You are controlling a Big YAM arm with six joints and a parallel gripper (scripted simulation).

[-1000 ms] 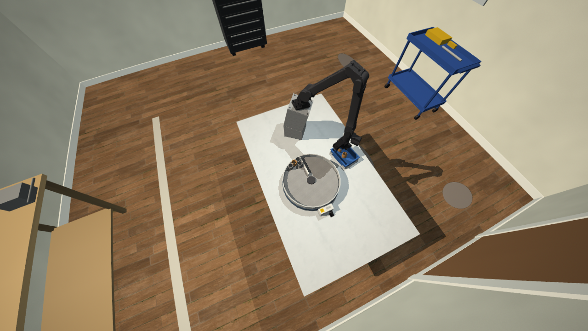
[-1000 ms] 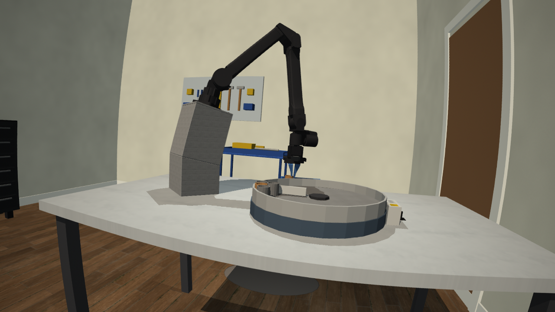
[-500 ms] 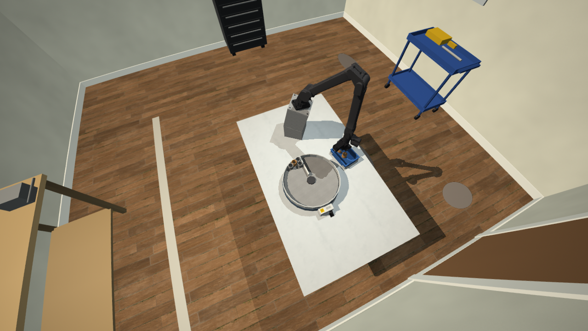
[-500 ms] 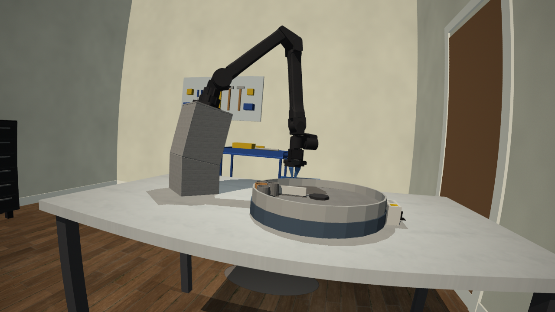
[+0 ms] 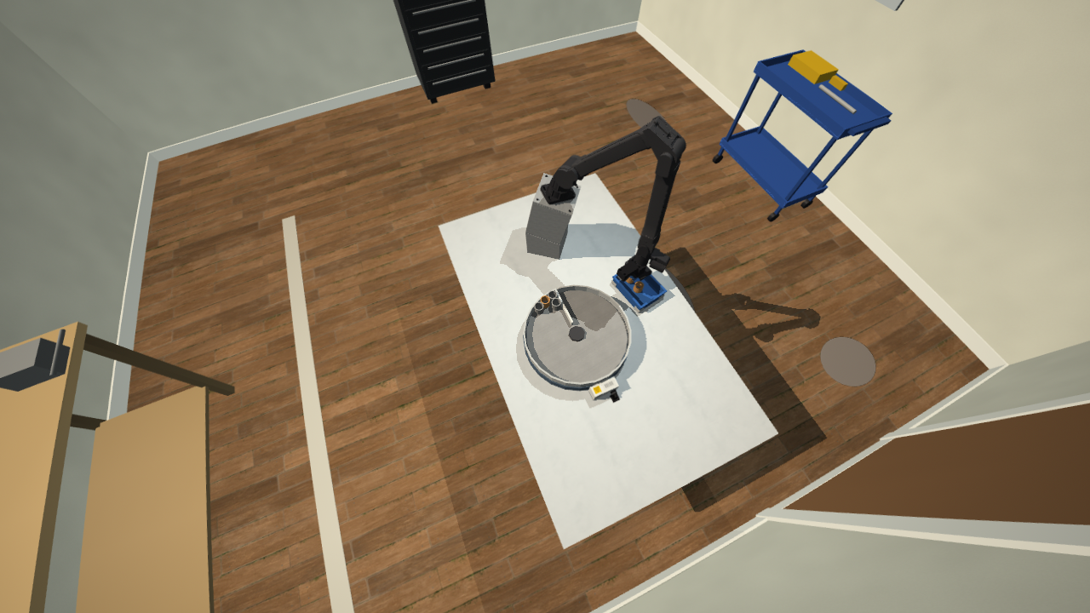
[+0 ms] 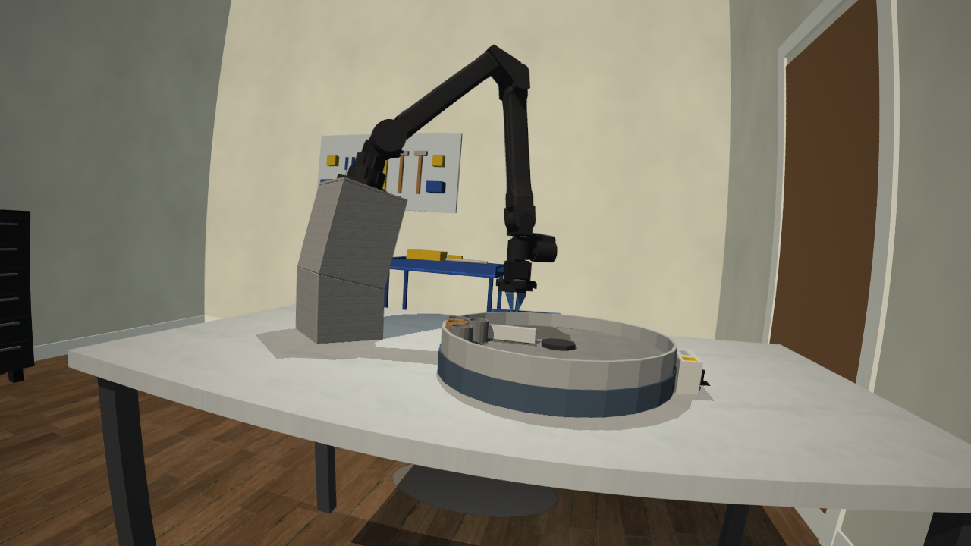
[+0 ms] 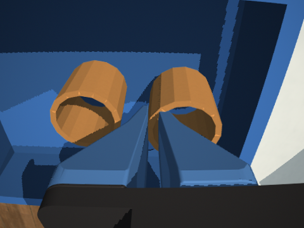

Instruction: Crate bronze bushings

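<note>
My gripper is now 3 cm short of the blue crate, 2 cm above it and 1 cm to the right of it. Also, from my hand: round grey turning table 35 cm to the right, 13 cm ahead, 1 cm above.
</note>
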